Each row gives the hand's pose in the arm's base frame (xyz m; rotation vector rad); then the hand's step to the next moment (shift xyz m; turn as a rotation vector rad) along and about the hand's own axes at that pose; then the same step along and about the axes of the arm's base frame.
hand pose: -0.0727 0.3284 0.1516 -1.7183 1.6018 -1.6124
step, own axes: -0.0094 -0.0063 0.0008 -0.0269 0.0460 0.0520
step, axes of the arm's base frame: 0.0061 0.0095 0.0000 0.0267 -0.0167 -0.0675
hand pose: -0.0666 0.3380 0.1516 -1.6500 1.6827 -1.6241
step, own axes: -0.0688 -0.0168 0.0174 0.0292 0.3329 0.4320
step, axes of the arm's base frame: 0.0438 0.0526 -0.0251 0.1690 -0.3322 -0.3992
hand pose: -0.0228 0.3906 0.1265 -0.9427 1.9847 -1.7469
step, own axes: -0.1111 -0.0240 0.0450 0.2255 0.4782 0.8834
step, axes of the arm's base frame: 0.1155 0.0398 -0.0048 0.2775 -0.7955 -0.5917
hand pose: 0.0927 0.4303 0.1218 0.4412 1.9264 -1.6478
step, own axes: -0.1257 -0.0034 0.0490 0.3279 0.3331 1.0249
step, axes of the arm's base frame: 0.1070 -0.0349 0.0745 0.1408 -0.9722 -0.5512
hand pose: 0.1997 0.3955 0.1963 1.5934 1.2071 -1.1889
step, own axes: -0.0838 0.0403 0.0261 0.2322 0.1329 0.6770
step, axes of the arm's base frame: 0.0248 -0.0530 0.0768 0.0100 -0.6185 -0.3837
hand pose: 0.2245 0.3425 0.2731 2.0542 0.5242 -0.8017
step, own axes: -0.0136 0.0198 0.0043 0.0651 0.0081 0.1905
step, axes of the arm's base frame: 0.0011 -0.0155 0.0188 -0.0154 -0.1579 -0.1242
